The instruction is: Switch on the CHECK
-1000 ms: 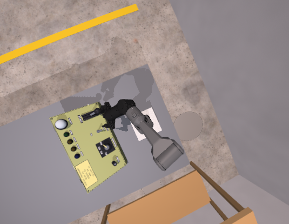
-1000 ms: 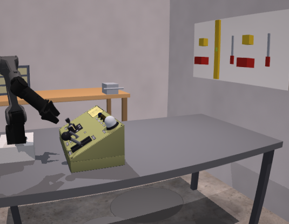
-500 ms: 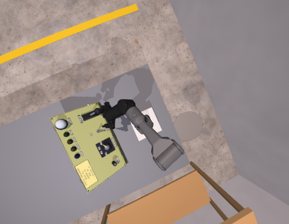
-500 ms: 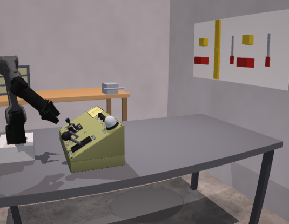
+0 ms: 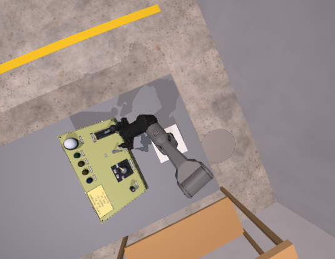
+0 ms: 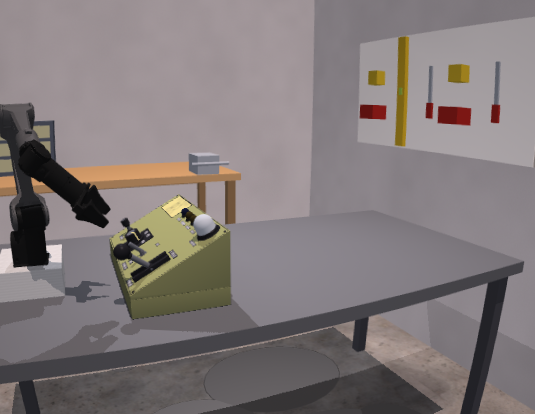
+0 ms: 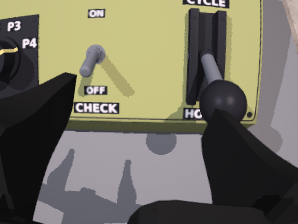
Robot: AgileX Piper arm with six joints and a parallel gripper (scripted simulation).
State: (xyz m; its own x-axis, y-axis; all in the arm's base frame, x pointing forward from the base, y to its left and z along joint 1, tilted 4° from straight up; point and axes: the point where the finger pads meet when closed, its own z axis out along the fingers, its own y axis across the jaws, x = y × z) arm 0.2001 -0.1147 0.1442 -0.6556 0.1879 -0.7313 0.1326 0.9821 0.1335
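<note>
Right now my hand is 11 cm above the check toggle, 8 cm short of it and 6 cm to the right of it. From my hand the other things lie so: small black knob (30 cm to the left, 10 cm below, 8 cm ahead); then olive console (13 cm below, 12 cm to the left, 12 cm ahead); then program rotary selector (17 cm to the left, 10 cm below, 9 cm ahead).
</note>
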